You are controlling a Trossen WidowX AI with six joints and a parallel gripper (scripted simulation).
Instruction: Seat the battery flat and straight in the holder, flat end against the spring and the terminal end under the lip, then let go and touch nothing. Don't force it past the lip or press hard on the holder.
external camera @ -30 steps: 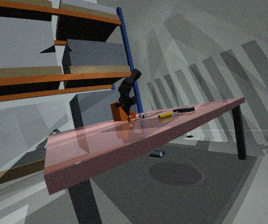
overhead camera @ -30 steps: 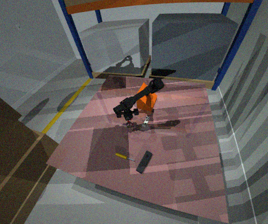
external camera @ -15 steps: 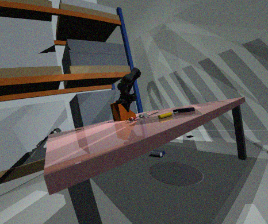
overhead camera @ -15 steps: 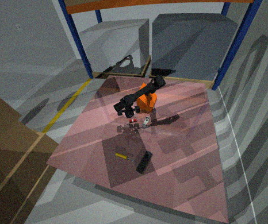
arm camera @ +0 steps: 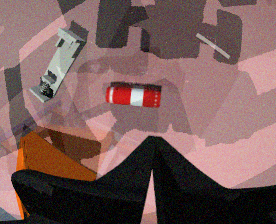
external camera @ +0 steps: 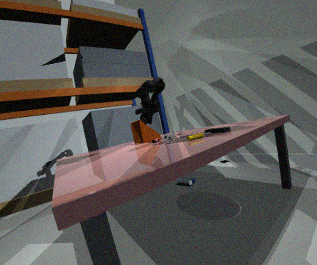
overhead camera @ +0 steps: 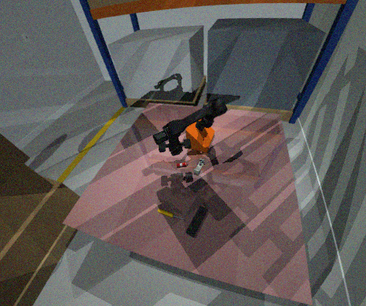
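Right now my gripper tip is 11 cm above the battery, 2 cm to the right of it and 1 cm past it. The rest, counted from my gripper tip: yellow-handled screwdriver (33 cm ahead, 11 cm below, 6 cm to the left); then black flat block (33 cm ahead, 20 cm to the left, 11 cm below).
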